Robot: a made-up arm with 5 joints. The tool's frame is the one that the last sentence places.
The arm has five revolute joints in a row. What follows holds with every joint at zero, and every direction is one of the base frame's. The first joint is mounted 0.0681 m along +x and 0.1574 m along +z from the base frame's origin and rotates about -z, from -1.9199 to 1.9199 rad. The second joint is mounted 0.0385 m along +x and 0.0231 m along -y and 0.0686 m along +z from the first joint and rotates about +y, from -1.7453 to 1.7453 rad. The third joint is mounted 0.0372 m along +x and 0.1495 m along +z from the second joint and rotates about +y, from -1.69 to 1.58 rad. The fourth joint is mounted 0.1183 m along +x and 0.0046 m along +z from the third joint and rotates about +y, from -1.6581 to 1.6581 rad. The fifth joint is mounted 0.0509 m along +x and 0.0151 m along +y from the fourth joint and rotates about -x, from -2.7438 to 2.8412 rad. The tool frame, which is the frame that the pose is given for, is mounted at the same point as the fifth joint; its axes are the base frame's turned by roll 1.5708, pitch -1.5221 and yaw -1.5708 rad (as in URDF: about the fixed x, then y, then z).
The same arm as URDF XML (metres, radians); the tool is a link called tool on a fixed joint. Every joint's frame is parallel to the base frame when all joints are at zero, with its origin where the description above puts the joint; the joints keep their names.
<robot name="arm">
<link name="base"/>
<link name="link1"/>
<link name="link2"/>
<link name="link3"/>
<link name="link4"/>
<link name="link5"/>
<link name="tool"/>
<joint name="joint 1" type="revolute"><parent link="base"/><child link="link1"/><origin xyz="0.0681 0 0.1574"/><axis xyz="0 0 -1"/><limit lower="-1.9199" upper="1.9199"/></joint>
<joint name="joint 2" type="revolute"><parent link="link1"/><child link="link2"/><origin xyz="0.0385 -0.0231 0.0686"/><axis xyz="0 1 0"/><limit lower="-1.7453" upper="1.7453"/></joint>
<joint name="joint 3" type="revolute"><parent link="link2"/><child link="link3"/><origin xyz="0.0372 0 0.1495"/><axis xyz="0 1 0"/><limit lower="-1.69" upper="1.58"/></joint>
<joint name="joint 4" type="revolute"><parent link="link3"/><child link="link4"/><origin xyz="0.1183 0 0.0046"/><axis xyz="0 1 0"/><limit lower="-1.6581" upper="1.6581"/></joint>
<joint name="joint 5" type="revolute"><parent link="link4"/><child link="link5"/><origin xyz="0.0509 0.0151 0"/><axis xyz="-1 0 0"/><limit lower="-2.7438" upper="2.8412"/></joint>
<joint name="tool_fixed" type="fixed"><parent link="link5"/><child link="tool"/><origin xyz="0 0 0" rpy="1.5708 -1.5221 -1.5708"/></joint>
</robot>

